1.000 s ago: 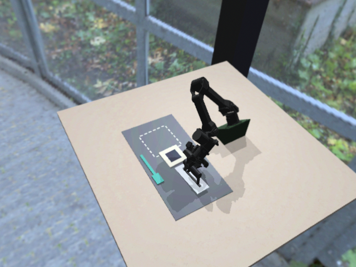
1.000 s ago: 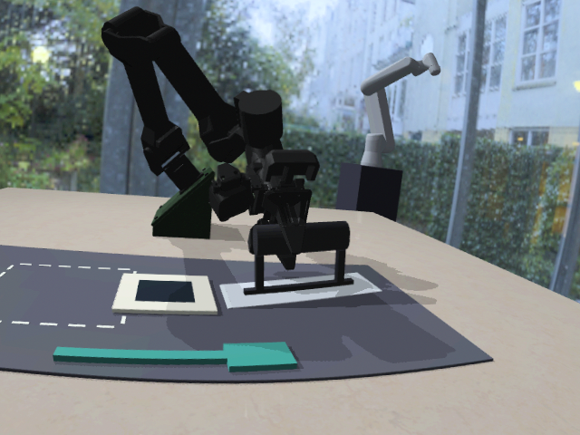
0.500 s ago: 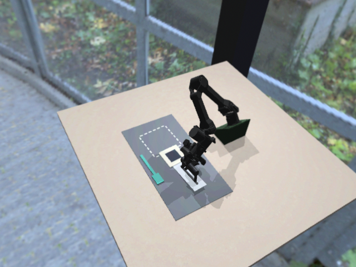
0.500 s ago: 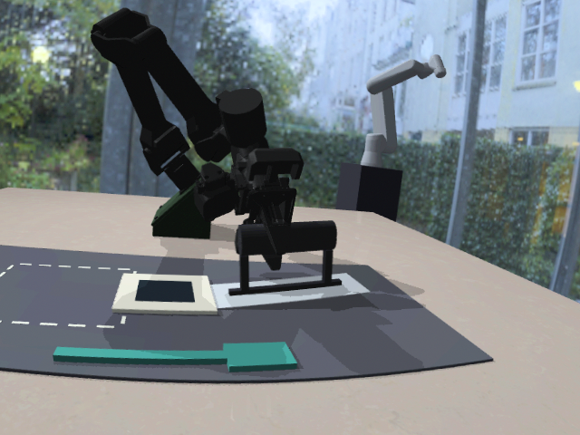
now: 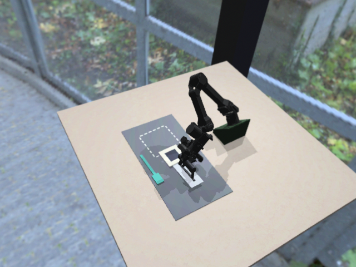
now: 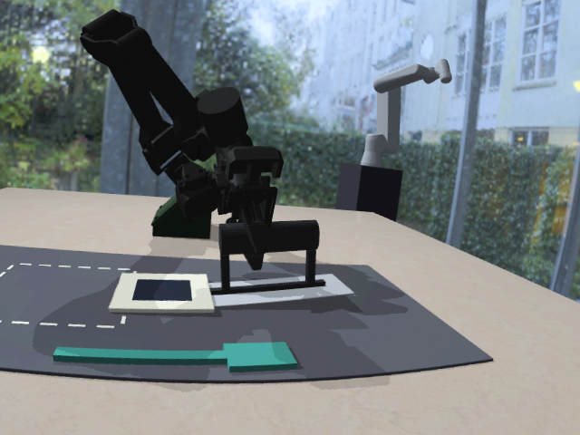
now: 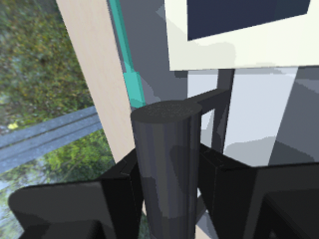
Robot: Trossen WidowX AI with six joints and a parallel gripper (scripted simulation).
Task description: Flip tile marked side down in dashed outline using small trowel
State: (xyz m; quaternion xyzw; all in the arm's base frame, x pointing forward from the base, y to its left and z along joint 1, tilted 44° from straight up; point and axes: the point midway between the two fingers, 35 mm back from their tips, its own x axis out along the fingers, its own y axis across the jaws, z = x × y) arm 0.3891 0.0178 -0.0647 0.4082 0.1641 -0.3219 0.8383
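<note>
Now: the tile 30 mm behind my gripper tip, 110 mm to the right of it and 50 mm below it. Round my gripper tip: teal arrow mark 120 mm ahead, 80 mm to the right, 50 mm below; then grey mat 20 mm behind, 90 mm to the right, 80 mm below.
</note>
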